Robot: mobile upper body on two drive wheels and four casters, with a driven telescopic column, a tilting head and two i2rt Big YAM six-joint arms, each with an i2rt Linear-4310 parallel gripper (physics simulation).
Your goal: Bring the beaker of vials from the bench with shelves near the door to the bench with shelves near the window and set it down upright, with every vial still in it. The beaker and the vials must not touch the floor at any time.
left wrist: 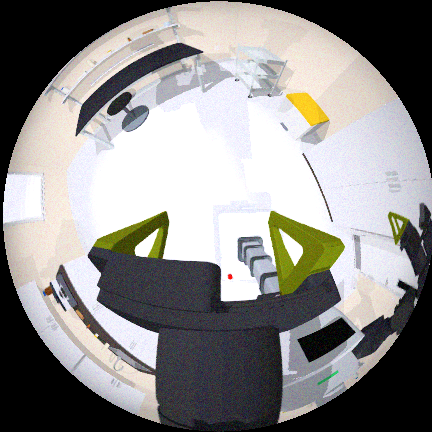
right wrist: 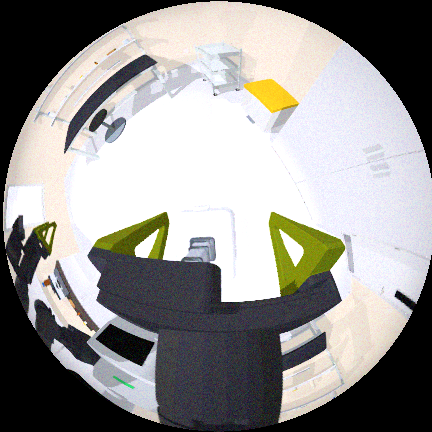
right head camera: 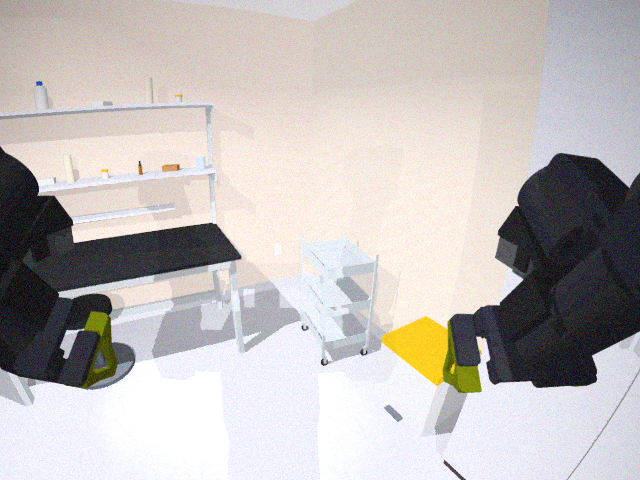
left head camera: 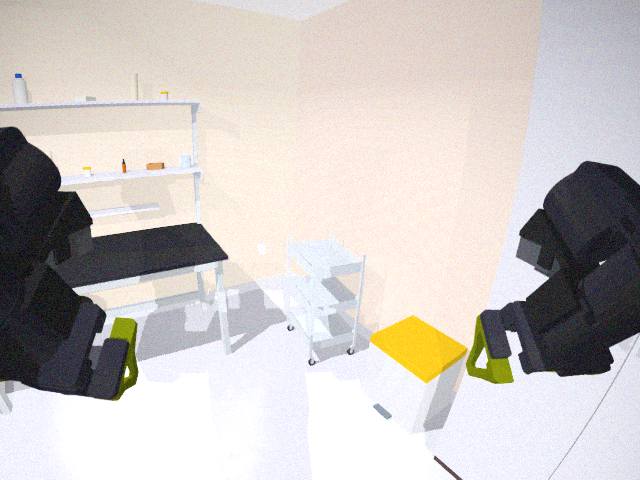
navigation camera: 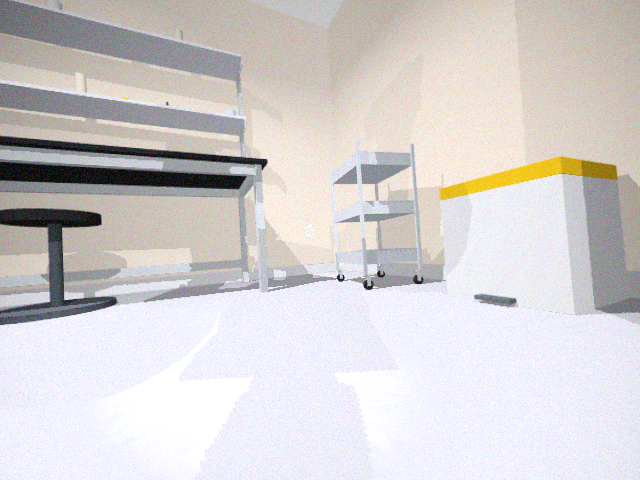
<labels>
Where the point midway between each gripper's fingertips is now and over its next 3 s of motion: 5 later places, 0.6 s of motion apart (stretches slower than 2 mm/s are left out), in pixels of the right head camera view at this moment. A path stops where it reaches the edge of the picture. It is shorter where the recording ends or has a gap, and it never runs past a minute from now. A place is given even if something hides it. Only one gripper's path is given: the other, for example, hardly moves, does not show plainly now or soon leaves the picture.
My right gripper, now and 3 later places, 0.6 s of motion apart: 484, 374; 441, 364; 280, 348; 62, 381
</labels>
